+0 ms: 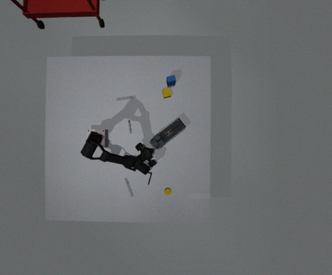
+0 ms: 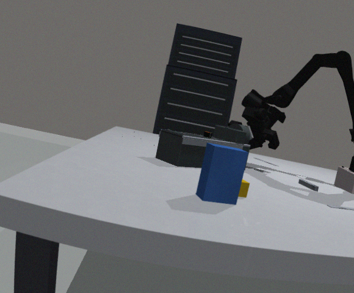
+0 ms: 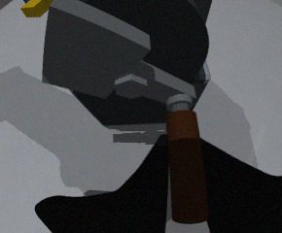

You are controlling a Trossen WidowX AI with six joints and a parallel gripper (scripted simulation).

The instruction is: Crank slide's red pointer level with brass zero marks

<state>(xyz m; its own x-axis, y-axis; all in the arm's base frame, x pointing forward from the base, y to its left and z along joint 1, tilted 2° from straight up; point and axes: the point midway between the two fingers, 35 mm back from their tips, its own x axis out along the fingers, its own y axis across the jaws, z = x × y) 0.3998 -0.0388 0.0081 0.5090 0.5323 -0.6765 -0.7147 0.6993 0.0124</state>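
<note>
Right now the brown crank handle is 1 cm behind my gripper tip, 1 cm to the right of it and 3 cm above it. Also, from my gripper tip: red pointer: 10 cm ahead, 14 cm to the left, 4 cm above; black hex key: 21 cm to the right, 4 cm below; yellow block: 4 cm ahead, 44 cm to the left, 3 cm below.
</note>
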